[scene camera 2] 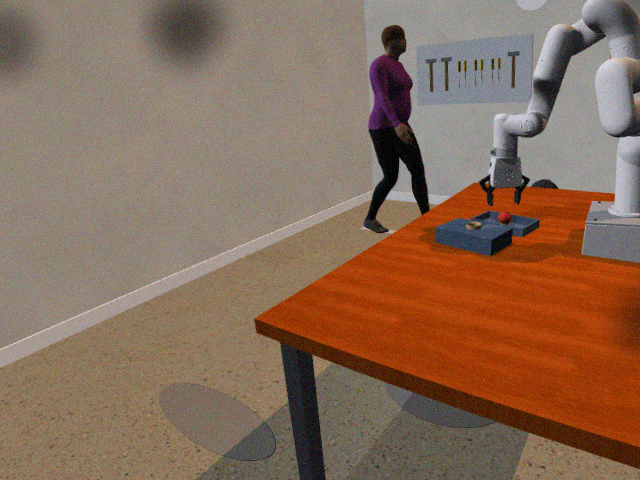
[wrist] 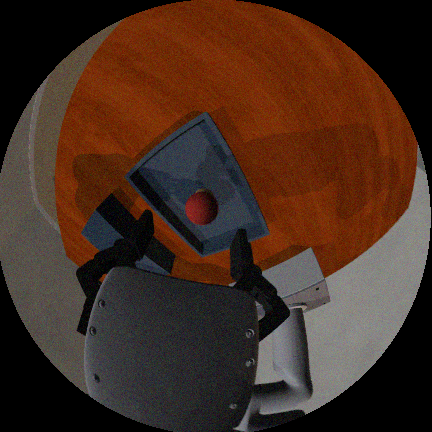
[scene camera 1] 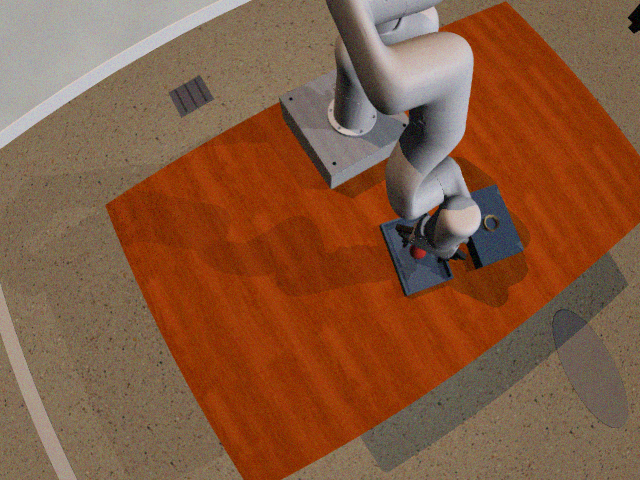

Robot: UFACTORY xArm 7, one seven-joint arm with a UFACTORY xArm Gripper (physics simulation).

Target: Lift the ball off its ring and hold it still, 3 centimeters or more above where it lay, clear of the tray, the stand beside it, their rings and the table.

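Places are measured from the arm's base along level axes (x ahead, y left, z up), in metres.
Where they show: gripper, between the fingertips: (scene camera 2: 503,204) (wrist: 192,229) (scene camera 1: 423,249); arm's base, origin of its link: (scene camera 2: 632,212) (scene camera 1: 351,115).
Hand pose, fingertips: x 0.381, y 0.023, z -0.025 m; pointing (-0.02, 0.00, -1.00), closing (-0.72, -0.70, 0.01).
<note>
Each offset is from my fingertips to the top centre of the thing. "*": to the spot under its first point. Level surfaces: height alone.
The red ball @(dz -0.025, dx -0.008, dy +0.001 m) (scene camera 1: 418,252) (scene camera 2: 504,218) (wrist: 201,207) rests inside the blue-grey tray @(dz -0.049, dx -0.008, dy +0.001 m) (scene camera 1: 413,279) (scene camera 2: 528,227) (wrist: 170,155). A sliver of its tan ring @(* dz -0.051, dx +0.010, dy -0.010 m) (wrist: 200,190) shows at the ball's edge in the wrist view; the rest is hidden. My gripper (scene camera 2: 504,202) (wrist: 192,229) is open and empty, pointing down, with its fingertips above the ball and apart from it. In scene camera 1 the wrist partly hides the fingers. The blue-grey stand (scene camera 1: 498,248) (scene camera 2: 467,240) (wrist: 100,229) is beside the tray, with an empty tan ring @(* dz -0.019, dx +0.023, dy +0.199 m) (scene camera 1: 492,230) (scene camera 2: 473,227) on top.
The tray and stand are on the orange table @(dz -0.077 m) (scene camera 1: 310,361) (scene camera 2: 465,310) (wrist: 300,100). The arm's grey base block (scene camera 1: 310,129) (scene camera 2: 604,240) (wrist: 295,275) is near the tray. A person (scene camera 2: 391,93) in a purple top is beyond the table in scene camera 2.
</note>
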